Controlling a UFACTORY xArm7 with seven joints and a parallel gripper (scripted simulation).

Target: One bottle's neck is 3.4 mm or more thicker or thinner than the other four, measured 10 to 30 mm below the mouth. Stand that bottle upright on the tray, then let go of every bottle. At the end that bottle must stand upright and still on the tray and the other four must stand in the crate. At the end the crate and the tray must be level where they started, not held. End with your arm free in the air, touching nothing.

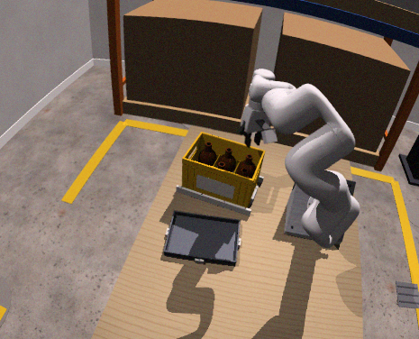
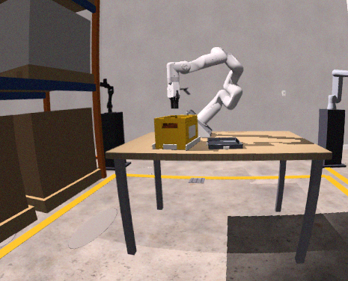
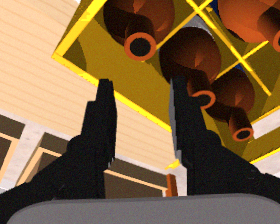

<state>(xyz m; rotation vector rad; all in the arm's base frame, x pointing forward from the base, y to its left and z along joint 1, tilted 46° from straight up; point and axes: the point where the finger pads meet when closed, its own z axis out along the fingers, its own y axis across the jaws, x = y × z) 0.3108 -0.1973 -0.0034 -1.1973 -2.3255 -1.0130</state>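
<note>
Now: hand 16 cm above the yellow crate, 9 cm short of it and 3 cm to the right of it. Also, from my hand: dark grey tray: 31 cm to the left, 23 cm below, 10 cm ahead.
</note>
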